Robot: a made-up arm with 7 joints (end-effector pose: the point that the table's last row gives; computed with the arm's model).
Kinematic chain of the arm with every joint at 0, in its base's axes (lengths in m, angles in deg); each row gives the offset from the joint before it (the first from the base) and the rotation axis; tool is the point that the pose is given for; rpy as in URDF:
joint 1: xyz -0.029 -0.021 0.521 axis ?
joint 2: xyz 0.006 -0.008 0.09 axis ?
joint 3: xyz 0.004 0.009 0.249 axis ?
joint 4: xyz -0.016 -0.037 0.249 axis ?
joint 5: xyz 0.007 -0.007 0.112 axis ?
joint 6: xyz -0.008 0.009 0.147 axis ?
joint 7: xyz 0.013 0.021 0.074 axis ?
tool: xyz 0.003 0.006 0.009 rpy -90 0 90
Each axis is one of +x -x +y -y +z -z.
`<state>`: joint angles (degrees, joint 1 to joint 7).
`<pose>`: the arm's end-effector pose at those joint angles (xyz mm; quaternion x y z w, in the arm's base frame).
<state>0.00 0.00 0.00 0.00 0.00 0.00 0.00</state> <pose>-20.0 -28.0 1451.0 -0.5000 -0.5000 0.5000 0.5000</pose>
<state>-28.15 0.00 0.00 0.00 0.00 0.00 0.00</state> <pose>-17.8 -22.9 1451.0 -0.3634 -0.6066 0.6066 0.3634</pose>
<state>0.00 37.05 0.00 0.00 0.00 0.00 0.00</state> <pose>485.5 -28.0 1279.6 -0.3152 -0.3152 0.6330 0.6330</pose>
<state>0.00 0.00 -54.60 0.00 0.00 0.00 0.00</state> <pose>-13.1 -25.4 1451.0 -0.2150 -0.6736 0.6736 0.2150</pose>
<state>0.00 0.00 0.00 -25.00 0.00 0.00 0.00</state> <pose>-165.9 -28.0 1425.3 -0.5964 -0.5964 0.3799 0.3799</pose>
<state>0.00 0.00 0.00 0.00 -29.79 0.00 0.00</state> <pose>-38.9 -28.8 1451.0 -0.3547 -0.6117 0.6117 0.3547</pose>
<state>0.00 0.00 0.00 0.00 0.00 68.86 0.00</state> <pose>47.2 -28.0 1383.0 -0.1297 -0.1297 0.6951 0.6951</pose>
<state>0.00 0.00 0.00 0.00 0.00 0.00 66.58</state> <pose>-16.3 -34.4 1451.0 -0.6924 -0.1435 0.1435 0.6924</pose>
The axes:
joint 1: -z
joint 2: +y
joint 3: -z
joint 4: +y
joint 5: -z
joint 6: +y
joint 7: -z

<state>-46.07 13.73 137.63 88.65 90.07 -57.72 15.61</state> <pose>74.1 -233.3 1109.4 -0.4007 0.7692 0.2454 0.4331</pose>
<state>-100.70 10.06 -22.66 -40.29 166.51 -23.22 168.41</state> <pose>104.2 -11.5 1411.3 -0.3286 0.6733 -0.5696 0.3379</pose>
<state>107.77 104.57 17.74 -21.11 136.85 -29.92 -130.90</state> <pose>-289.5 -810.5 483.9 0.1777 0.1848 0.0516 0.9652</pose>
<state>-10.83 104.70 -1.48 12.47 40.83 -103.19 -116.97</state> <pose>679.8 153.9 421.9 -0.4043 0.3885 -0.8076 0.1826</pose>
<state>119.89 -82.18 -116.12 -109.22 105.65 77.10 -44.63</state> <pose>-0.7 410.4 906.0 -0.2316 -0.7467 0.4243 0.4569</pose>
